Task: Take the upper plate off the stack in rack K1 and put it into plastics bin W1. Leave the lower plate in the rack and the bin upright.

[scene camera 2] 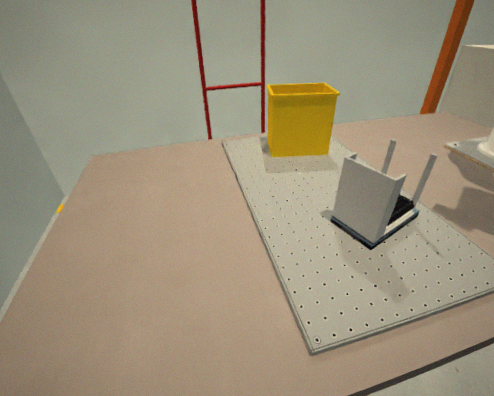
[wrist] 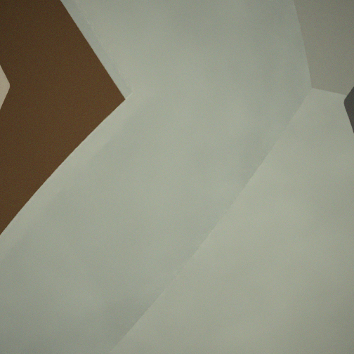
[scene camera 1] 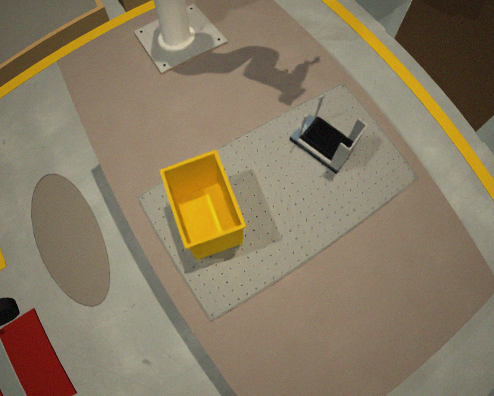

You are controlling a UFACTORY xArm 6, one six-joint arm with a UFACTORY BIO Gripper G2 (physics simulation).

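Where they show: arm's base, origin of the base link: [scene camera 1: 176, 38].
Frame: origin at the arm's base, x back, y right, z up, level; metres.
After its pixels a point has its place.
Rack K1 [scene camera 1: 340, 157] @[x -0.632, y -0.229, z 0.090 m] [scene camera 2: 362, 200] @[x -0.618, y -0.282, z 0.085 m] is a light grey holder with a tall angled panel, thin uprights and a dark blue base. Black plate material [scene camera 1: 325, 137] @[x -0.552, y -0.240, z 0.045 m] [scene camera 2: 401, 207] @[x -0.522, y -0.265, z 0.047 m] lies flat and low inside it; I cannot tell the upper plate from the lower one. Plastics bin W1 [scene camera 1: 220, 243] @[x -0.710, y 0.120, z 0.089 m] [scene camera 2: 300, 125] @[x -0.634, y 0.064, z 0.094 m] is yellow, open-topped and upright; its inside floor shows in scene camera 1. My gripper [wrist: 176, 94] is open with nothing between the fingers, whose tips show at the left and right edges of the wrist view. The gripper does not show in the scene views, and the wrist view shows neither rack nor bin.
Rack and bin stand apart on a perforated grey board [scene camera 1: 300, 215] @[x -0.706, y -0.093, z 0.000 m] [scene camera 2: 300, 240] @[x -0.717, y -0.279, z 0.000 m] on the brownish table [scene camera 1: 350, 280] @[x -0.915, y -0.144, z -0.013 m] [scene camera 2: 150, 260] @[x -0.998, y -0.284, z -0.013 m]. The arm's base plate [scene camera 1: 207, 32] @[x -0.021, y -0.103, z -0.001 m] [scene camera 2: 467, 150] @[x -0.092, y 0.031, z -0.001 m] is bolted beside the board. The arm's shadow falls near the rack. A brown panel [wrist: 45, 100] shows in the wrist view.
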